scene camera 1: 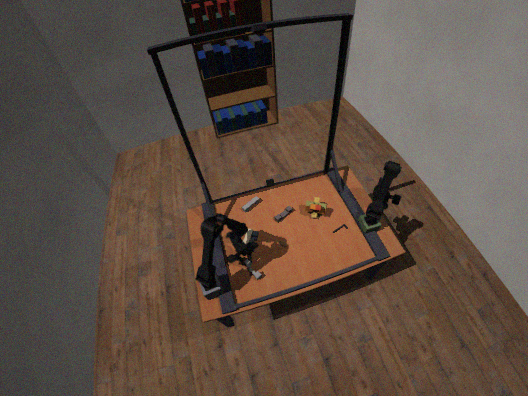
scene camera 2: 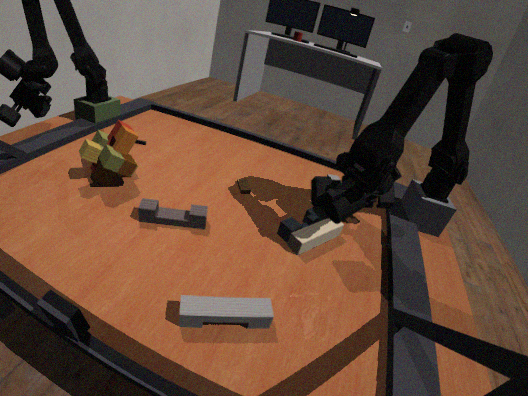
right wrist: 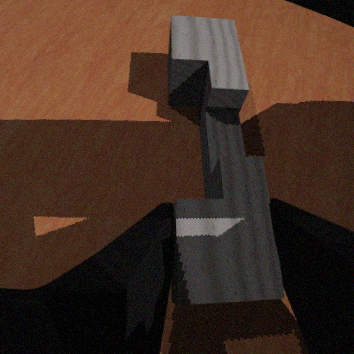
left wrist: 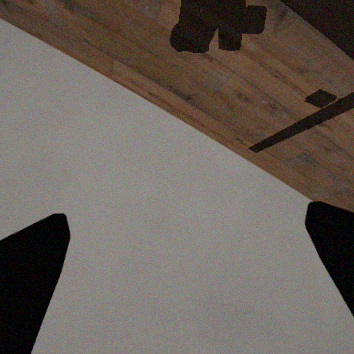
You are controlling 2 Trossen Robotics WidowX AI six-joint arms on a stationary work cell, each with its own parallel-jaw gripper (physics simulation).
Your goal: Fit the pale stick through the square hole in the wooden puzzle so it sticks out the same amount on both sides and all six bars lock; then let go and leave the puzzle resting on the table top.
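Places are measured from the left arm's base along level axes (x ahead, y left, z up), in centimetres.
Pixels of known places: left gripper, fingertip midpoint: (scene camera 1: 392,198) (scene camera 2: 12,109) (left wrist: 189,219); right gripper, fingertip midpoint: (scene camera 1: 249,264) (right wrist: 217,211); left arm's base at its link origin: (scene camera 1: 370,220) (scene camera 2: 97,99); right arm's base at its link origin: (scene camera 1: 209,283) (scene camera 2: 433,193).
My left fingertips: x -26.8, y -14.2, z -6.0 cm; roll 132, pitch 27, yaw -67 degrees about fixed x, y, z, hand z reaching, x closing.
For each thing: its top centre in the pictures, then the offset to it from my left fingertips. "pt": a spot on its surface instead. Level surfaces: height alone.
- cream bar at its top centre: (scene camera 2: 319,228) (scene camera 1: 247,238) dy +3.3, dx +100.9, dz +2.0 cm
- grey notched bar at a spot on its surface: (right wrist: 210,55) (scene camera 1: 255,272) pt dy +26.0, dx +100.1, dz +2.1 cm
- dark notched bar at its top centre: (scene camera 2: 173,207) (scene camera 1: 283,212) dy -8.5, dx +75.3, dz +2.0 cm
- light grey bar at its top centre: (scene camera 2: 227,306) (scene camera 1: 250,202) dy -21.7, dx +94.0, dz +2.0 cm
- table at its surface level: dz -1.2 cm
- thin dark bent tool at its top centre: (scene camera 1: 340,229) dy +11.7, dx +44.6, dz -0.3 cm
The multicoloured cluster of bars (scene camera 1: 315,208) (scene camera 2: 111,159) sits on the table at the right in scene camera 1; its square hole is not discernible. A cream bar (scene camera 1: 248,237) (scene camera 2: 322,237), which may be the pale stick, shows beside my right arm, partly shadowed, with dark blocks at its edge. My right gripper (scene camera 1: 242,259) (right wrist: 217,211) is shut on the near end of a grey notched bar (scene camera 1: 256,274) (right wrist: 210,55), low over the table; its far end reaches beyond the fingers. My left gripper (scene camera 1: 395,199) (left wrist: 189,219) is open and empty, outside the table edge.
A dark notched bar (scene camera 1: 284,214) (scene camera 2: 172,216) and a light grey bar (scene camera 1: 251,204) (scene camera 2: 225,311) lie apart on the table (scene camera 1: 300,260). A thin dark bent tool (scene camera 1: 340,229) lies near the cluster. A black frame (scene camera 1: 337,100) rises at the table's back edge.
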